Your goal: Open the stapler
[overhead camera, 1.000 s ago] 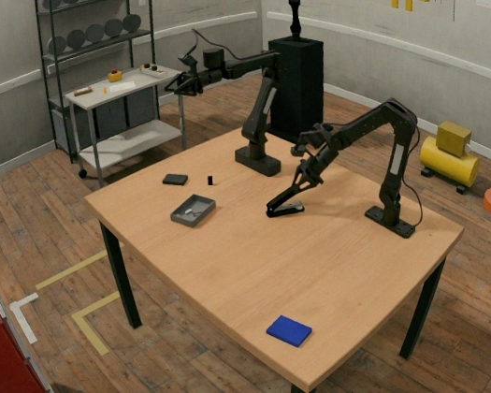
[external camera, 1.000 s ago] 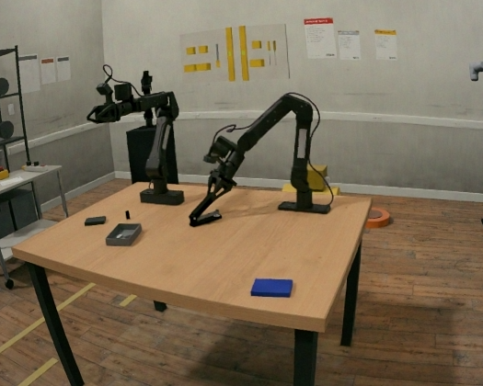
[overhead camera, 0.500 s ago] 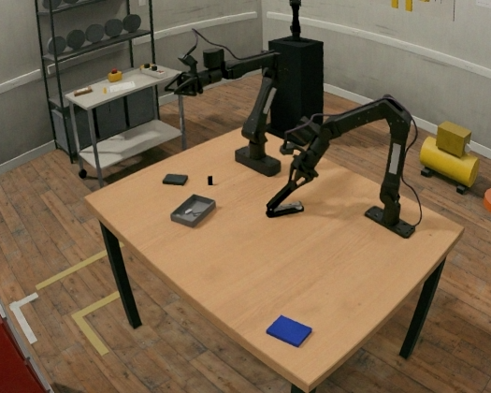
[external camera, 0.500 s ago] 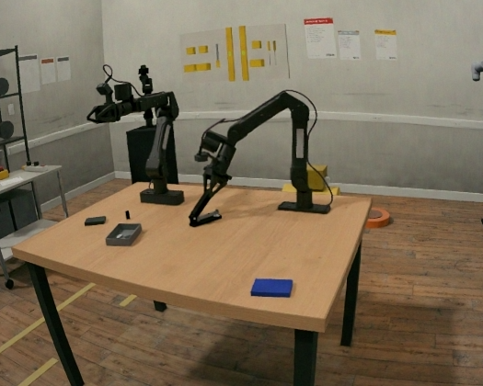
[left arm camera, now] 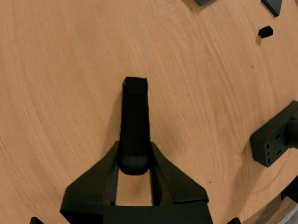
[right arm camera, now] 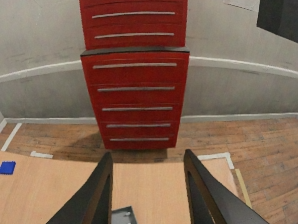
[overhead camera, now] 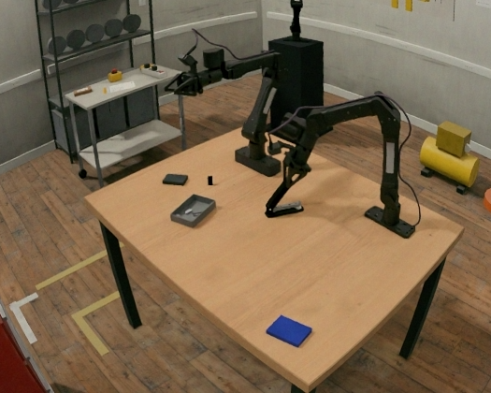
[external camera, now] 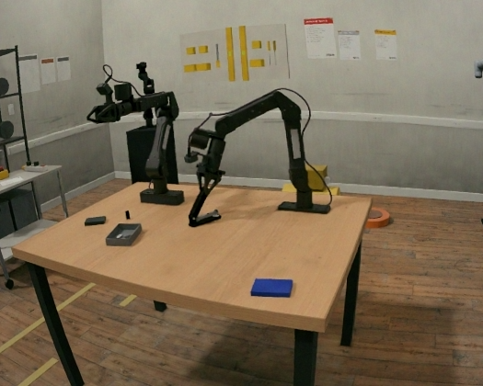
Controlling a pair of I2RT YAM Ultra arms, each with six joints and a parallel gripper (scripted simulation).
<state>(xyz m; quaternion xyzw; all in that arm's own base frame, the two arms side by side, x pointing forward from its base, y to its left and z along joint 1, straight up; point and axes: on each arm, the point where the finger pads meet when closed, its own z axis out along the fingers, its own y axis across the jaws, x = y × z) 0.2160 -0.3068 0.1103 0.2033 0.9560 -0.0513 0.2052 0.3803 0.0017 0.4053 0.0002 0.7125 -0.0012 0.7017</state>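
Right now my left hand is 20 mm short of the stapler, 10 mm to the left of it and 70 mm above it. Also, from my left hand: grey tray (220 mm ahead, 240 mm to the right, 100 mm below); black piece (40 mm ahead, 340 mm to the right, 100 mm below); stapler cover (20 mm ahead, 20 mm to the right, 30 mm below).
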